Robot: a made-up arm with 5 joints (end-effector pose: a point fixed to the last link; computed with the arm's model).
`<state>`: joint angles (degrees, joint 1 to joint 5).
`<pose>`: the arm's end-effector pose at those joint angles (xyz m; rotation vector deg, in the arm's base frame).
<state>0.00 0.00 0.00 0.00 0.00</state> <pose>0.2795 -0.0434 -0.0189 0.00 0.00 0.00</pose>
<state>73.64 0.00 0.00 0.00 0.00</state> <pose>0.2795 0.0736 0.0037 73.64 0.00 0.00</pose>
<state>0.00 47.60 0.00 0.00 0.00</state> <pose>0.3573 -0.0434 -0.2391 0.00 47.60 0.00</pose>
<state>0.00 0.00 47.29 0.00 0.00</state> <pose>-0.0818 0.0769 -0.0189 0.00 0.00 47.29</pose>
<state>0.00 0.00 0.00 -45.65 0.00</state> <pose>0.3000 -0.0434 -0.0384 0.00 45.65 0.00</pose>
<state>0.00 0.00 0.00 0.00 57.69</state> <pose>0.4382 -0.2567 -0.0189 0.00 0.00 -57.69</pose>
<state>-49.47 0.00 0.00 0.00 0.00</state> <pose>0.2795 -0.0962 0.0454 -49.47 0.00 0.00</pose>
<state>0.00 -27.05 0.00 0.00 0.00</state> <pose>0.1663 -0.0434 0.0553 0.00 -27.05 0.00</pose>
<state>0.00 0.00 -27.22 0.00 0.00</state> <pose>0.4055 -0.2279 -0.0189 0.00 0.00 -27.22</pose>
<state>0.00 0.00 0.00 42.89 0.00</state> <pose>0.2528 -0.0434 -0.0192 0.00 -42.89 0.00</pose>
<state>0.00 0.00 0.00 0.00 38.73</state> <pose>0.4113 -0.1701 -0.0189 0.00 0.00 -38.73</pose>
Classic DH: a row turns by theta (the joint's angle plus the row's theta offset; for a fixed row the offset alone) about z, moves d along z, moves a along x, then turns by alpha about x. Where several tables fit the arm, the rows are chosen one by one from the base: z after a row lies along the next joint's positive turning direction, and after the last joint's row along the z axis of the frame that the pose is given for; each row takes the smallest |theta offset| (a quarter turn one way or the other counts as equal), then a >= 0, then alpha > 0; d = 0 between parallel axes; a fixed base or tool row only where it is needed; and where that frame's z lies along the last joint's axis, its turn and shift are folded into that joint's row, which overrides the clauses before.
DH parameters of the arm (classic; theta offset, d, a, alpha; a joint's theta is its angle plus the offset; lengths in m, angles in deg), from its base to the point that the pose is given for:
base (fixed): 90 0.0705 0 90
joint 1: -90 0.0687 0.2877 -90
joint 2: 90 -0.3959 0.1073 -90
joint 3: 0 0.1642 -0.3052 -90
joint 4: 0 -0.1017 0.1014 -90
joint 5: -65.5 0 -0.2756 180
tool (fixed): 114.5 0.0341 0 0

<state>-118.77 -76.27 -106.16 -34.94 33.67</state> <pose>-0.0419 0.2040 0.9637 0.30 -63.59 -35.94</pose>
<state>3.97 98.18 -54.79 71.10 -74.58</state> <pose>-0.0819 -0.3409 -0.4419 -27.06 53.91 63.79</pose>
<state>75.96 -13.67 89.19 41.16 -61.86</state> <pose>-0.3492 0.2892 -0.3223 15.97 -138.49 80.14</pose>
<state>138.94 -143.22 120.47 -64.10 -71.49</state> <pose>0.1669 0.8845 0.5266 11.39 3.39 27.97</pose>
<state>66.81 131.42 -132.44 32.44 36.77</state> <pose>0.4074 -0.0517 -0.8354 -87.28 14.92 -21.43</pose>
